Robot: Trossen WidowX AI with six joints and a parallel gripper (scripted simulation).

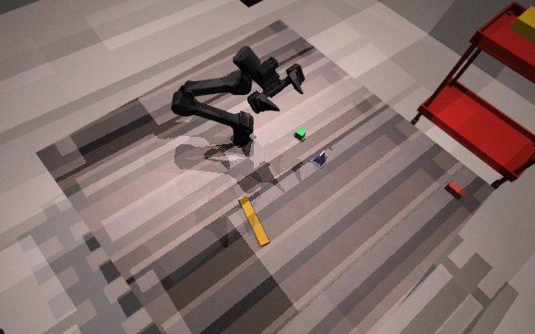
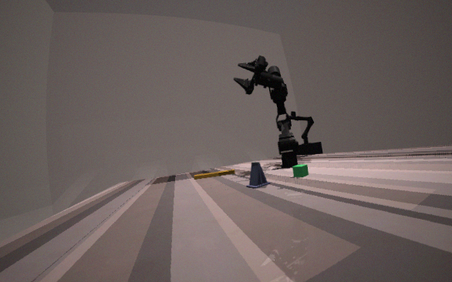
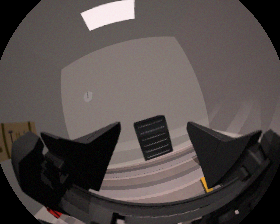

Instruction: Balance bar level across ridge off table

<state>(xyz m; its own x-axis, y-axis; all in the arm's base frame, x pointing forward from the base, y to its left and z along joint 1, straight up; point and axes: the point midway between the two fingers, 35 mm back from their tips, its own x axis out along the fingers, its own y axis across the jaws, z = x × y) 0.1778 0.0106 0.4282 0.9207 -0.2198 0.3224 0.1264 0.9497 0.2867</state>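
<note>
My gripper tip is now 9 cm short of the yellow bar, 20 cm to the left of it and 43 cm above it. From my gripper tip the other things lie so: small red block (53 cm ahead, 50 cm to the left, 42 cm below); then green cube (6 cm behind, 20 cm to the left, 42 cm below).
</note>
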